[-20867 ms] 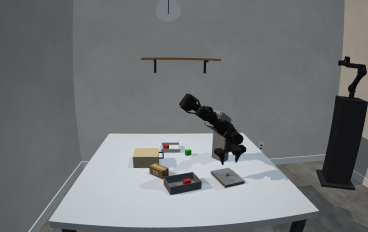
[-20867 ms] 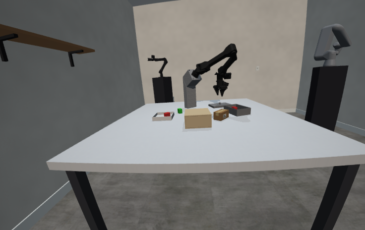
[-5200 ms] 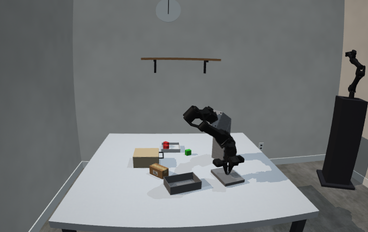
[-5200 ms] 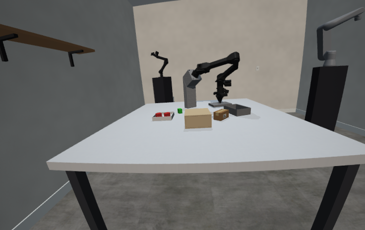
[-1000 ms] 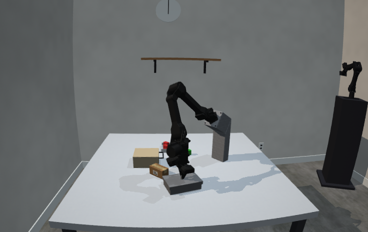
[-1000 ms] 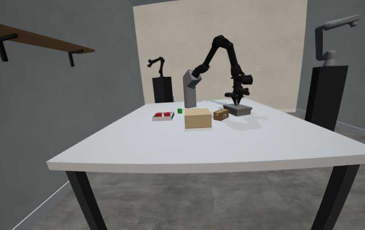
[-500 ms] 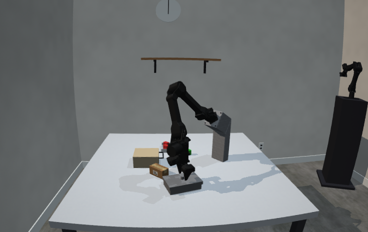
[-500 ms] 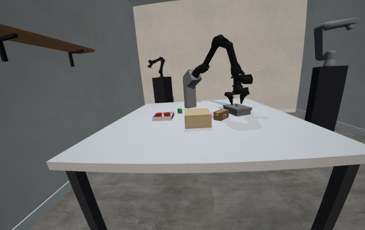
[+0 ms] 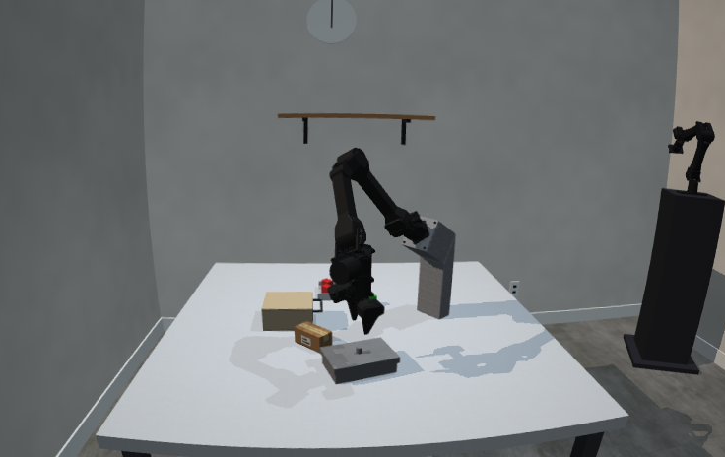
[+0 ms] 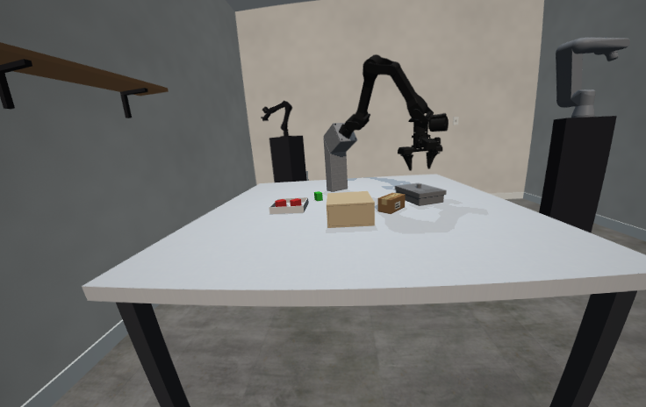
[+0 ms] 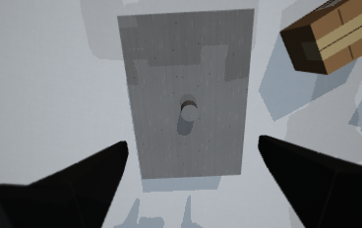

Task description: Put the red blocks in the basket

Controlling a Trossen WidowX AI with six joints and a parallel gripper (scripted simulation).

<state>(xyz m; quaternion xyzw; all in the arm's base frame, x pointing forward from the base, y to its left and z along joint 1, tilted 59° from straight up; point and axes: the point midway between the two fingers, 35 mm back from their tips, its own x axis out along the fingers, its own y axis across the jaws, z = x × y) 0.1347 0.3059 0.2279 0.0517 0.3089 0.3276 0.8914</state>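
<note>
My gripper is now 18 cm short of the cardboard box, 7 cm to the left of it and 13 cm above it. Also, from my hand: knobbed lid (12 cm below); dark grey box (15 cm below); shallow basket (30 cm ahead, 49 cm to the right, 16 cm below).
</note>
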